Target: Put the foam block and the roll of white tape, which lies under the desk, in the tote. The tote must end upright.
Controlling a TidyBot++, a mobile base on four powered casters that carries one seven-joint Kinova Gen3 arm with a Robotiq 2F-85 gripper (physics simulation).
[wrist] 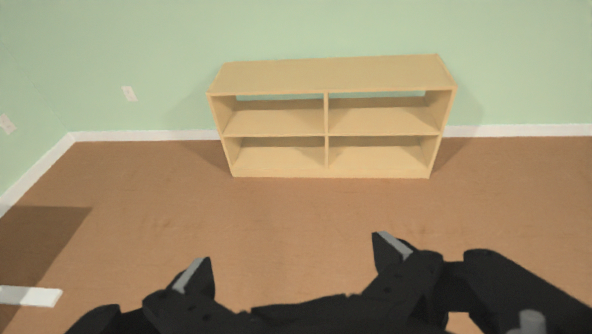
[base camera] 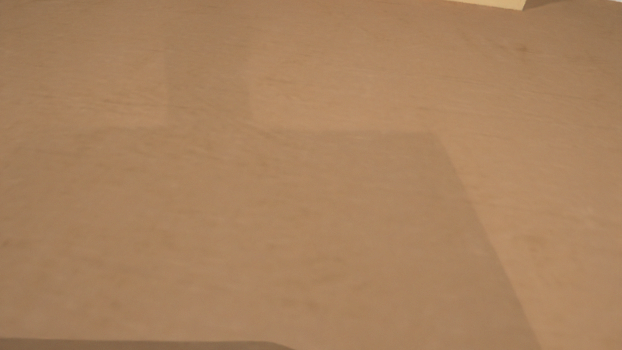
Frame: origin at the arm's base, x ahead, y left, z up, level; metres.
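Seen in the pictures: gripper, fingertip midpoint: (wrist: pixel 294 262).
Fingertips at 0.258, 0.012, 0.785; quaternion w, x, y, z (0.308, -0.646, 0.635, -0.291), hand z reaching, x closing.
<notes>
A point is followed by its place in that frame, as x, y, z.
My gripper (wrist: pixel 294 262) @[0.258, 0.012, 0.785] is open in the wrist view, with its two fingers wide apart and the wooden floor showing between them. The foam block, the roll of white tape, the tote and a whole desk do not show in either view. A white flat bar (wrist: pixel 31 296) enters from the left edge of the wrist view, low down; I cannot tell what it belongs to.
A light wooden shelf unit (wrist: pixel 327 75) @[1.601, -0.242, 0.213] (base camera: pixel 492 4) @[1.364, -0.701, -0.390] stands against the green wall (wrist: pixel 320 30) @[1.868, -0.252, 0.351], beyond the gripper. A dark shadow lies on the floor (wrist: pixel 280 205) @[1.286, 0.095, -0.397] (base camera: pixel 310 225) @[0.390, -0.025, -0.397] at the left of the wrist view. White skirting (wrist: pixel 150 135) @[2.097, 1.042, -0.346] runs along the wall.
</notes>
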